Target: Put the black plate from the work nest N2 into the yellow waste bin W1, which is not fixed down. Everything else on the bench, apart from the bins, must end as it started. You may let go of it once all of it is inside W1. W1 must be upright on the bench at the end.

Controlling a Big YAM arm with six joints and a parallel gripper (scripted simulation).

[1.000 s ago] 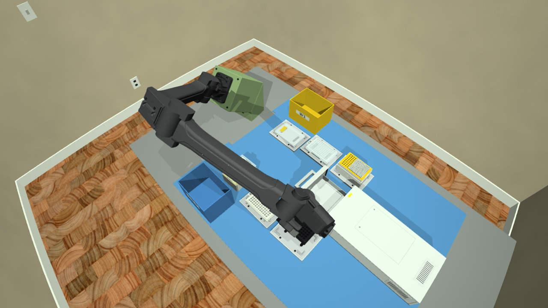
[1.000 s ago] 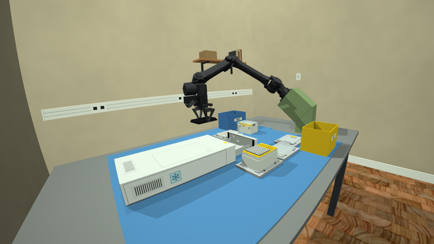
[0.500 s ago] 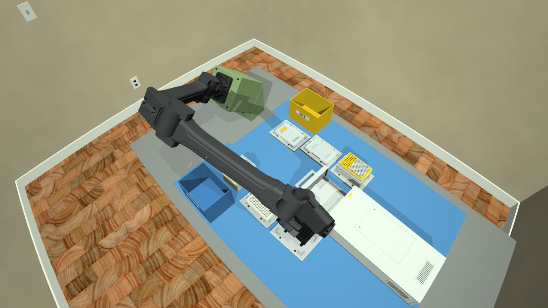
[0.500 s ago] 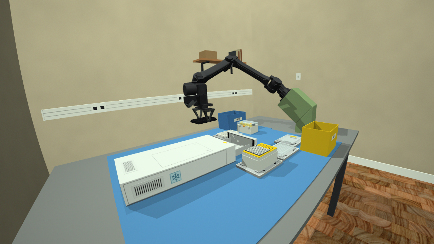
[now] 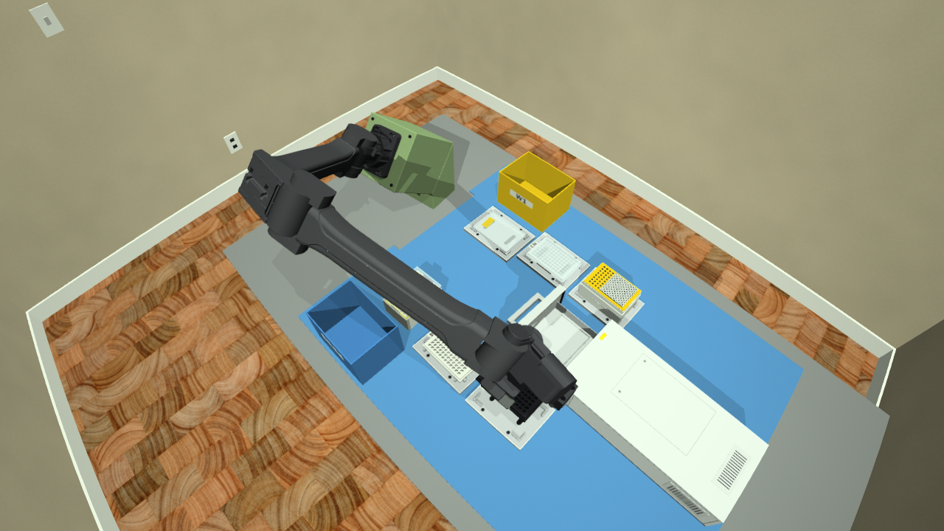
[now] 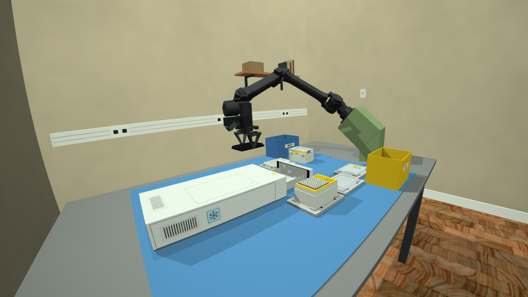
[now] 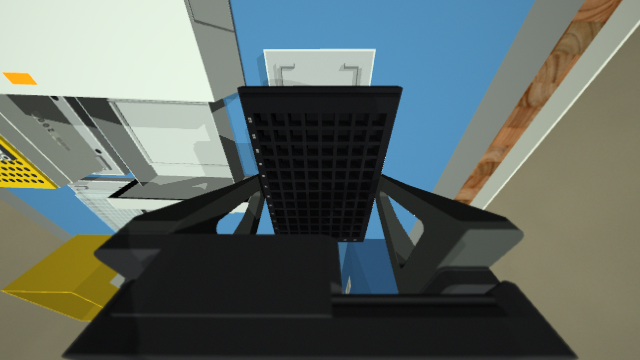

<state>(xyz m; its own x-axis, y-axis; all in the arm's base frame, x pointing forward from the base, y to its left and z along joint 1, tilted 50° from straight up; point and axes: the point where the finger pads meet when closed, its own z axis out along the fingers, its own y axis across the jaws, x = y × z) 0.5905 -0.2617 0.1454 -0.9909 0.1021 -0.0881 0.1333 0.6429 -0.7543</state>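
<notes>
My gripper is now 280 mm past the yellow waste bin W1, 560 mm to the right of it and 100 mm above it. The rest, counted from my hand: white well plate: 180 mm behind, 30 mm to the left, 120 mm below; work nest N2: 140 mm below; black plate: right at my hand.
</notes>
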